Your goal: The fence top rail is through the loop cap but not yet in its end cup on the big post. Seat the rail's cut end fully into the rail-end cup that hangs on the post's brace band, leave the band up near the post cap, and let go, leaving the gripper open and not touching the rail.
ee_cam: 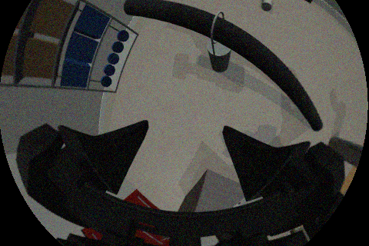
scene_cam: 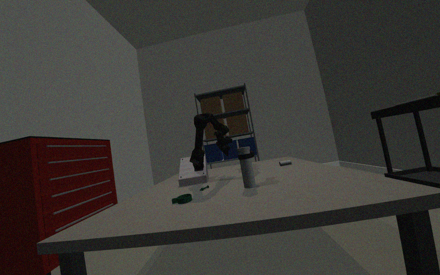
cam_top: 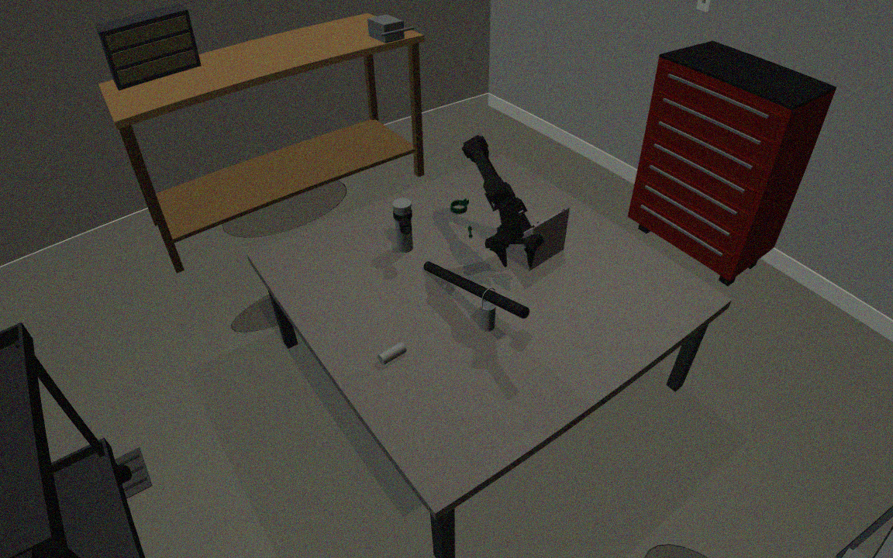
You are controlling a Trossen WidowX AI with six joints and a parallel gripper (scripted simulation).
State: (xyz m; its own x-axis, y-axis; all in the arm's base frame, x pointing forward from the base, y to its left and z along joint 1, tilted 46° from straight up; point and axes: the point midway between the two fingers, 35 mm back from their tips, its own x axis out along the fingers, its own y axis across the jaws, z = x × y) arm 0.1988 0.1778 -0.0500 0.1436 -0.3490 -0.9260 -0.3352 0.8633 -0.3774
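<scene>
Right now the dark rail-end cup is 140 mm ahead of my gripper tip and 430 mm to the right of it. From my gripper tip the other things lie so: loop cap: 140 mm ahead, 20 mm to the left, 60 mm below; short pale cylinder: 460 mm ahead, 70 mm to the right, 150 mm below; small green bolt: 140 mm behind, 400 mm to the right, 160 mm below.
</scene>
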